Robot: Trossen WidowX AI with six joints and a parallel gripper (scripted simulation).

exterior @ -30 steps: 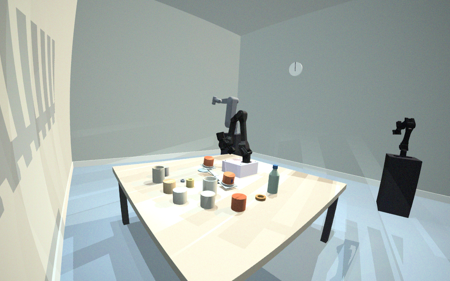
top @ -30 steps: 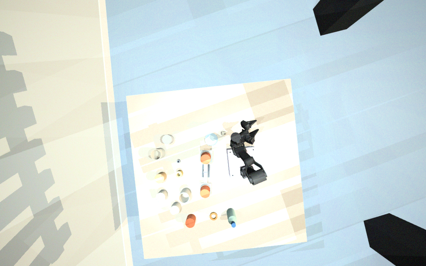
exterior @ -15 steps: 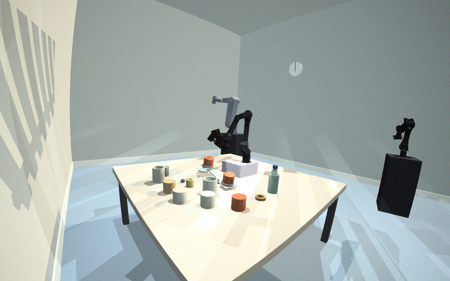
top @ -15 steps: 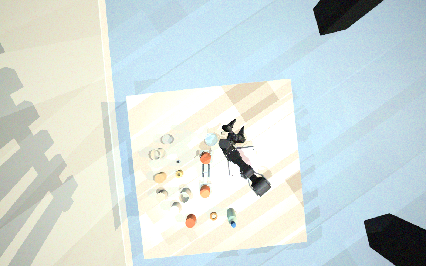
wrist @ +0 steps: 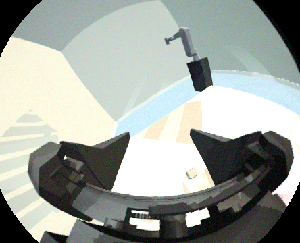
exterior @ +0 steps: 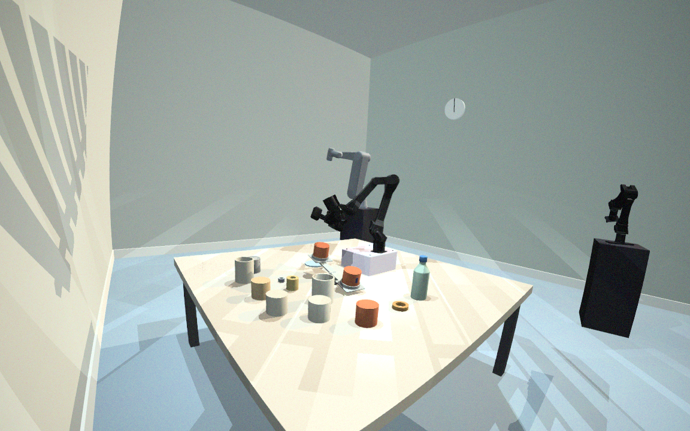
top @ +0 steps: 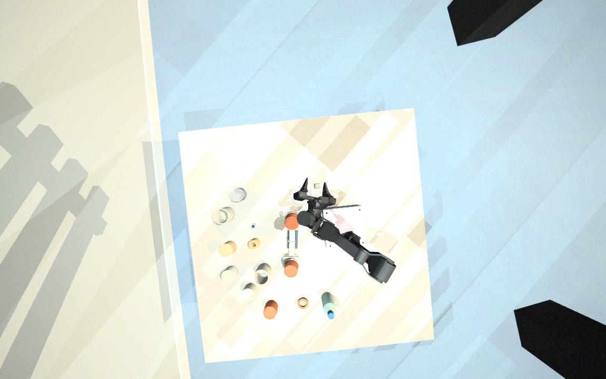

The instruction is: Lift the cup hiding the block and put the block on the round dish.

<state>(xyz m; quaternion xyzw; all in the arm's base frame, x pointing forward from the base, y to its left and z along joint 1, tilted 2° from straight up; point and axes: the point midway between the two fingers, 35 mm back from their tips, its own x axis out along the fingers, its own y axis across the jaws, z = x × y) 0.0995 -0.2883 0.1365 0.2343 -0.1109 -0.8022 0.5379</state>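
My gripper tip is 23 cm short of the pale grey-blue block, 41 cm to the right of it and 17 cm above it. From my gripper tip the other things lie so: bottle (9 cm ahead, 64 cm to the left, 10 cm below); then round white dish (9 cm ahead, 5 cm to the left, 21 cm below); then orange ring (23 cm ahead, 64 cm to the left, 20 cm below).
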